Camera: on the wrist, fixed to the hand. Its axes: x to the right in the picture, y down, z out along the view.
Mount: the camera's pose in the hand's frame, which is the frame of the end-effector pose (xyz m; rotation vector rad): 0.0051 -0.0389 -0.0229 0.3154 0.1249 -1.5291
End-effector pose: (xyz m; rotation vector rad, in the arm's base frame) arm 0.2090 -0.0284 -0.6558 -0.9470 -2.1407 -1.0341
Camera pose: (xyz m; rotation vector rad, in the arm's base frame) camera 0.1795 -0.0630 -0.6560 1.1183 -2.6193 -1.1643
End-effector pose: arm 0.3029 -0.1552 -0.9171 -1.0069 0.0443 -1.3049
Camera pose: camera 0.2620 -0.1697 -0.9037 -0.5829 -0.9779 -2.6164
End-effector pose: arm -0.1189 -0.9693 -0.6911 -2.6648 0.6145 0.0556
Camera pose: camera -0.0988 -0.9485 -0.6561 -2.1458 -1.3061 -0.5625
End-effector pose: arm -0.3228 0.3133 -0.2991 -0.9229 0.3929 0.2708
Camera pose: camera -0.3079 0.2725 -0.2858 -0.7102 -0.2255 -1.2158
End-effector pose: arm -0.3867 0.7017 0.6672 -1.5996 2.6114 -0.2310
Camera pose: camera -0.3580 0.6819 0.6963 2.9675 -0.7381 0.7146
